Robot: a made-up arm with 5 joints.
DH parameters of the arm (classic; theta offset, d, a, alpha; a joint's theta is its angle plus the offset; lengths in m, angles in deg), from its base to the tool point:
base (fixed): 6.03 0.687 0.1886 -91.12
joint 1: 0 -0.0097 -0.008 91.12
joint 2: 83.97 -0.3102 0.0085 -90
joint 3: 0 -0.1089 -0.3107 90
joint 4: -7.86 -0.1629 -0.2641 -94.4
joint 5: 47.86 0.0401 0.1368 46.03
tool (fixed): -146.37 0.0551 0 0
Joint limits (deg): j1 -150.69..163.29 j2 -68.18..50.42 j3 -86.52..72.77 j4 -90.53..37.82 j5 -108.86..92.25
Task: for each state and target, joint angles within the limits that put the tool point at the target. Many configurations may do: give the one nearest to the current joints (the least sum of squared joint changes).
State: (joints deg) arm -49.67 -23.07 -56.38 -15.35 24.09
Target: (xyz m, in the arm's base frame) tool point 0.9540 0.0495 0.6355
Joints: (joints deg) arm -91.19 -18.02 -47.20 -26.69 1.42
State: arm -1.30 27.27 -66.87 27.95 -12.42
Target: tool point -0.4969 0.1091 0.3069
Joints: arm 55.64 40.31 -84.29 11.80 -17.13
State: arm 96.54 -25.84 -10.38 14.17 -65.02
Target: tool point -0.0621 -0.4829 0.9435
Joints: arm 106.87 -19.12 2.67 24.46 -79.55
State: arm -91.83 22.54 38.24 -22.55 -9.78
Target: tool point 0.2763 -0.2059 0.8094
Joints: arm -82.16 43.56 70.84 -37.45 -32.23
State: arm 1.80 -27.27 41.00 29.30 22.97
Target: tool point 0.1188 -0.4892 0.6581
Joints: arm 2.32 -19.67 58.22 30.51 18.49
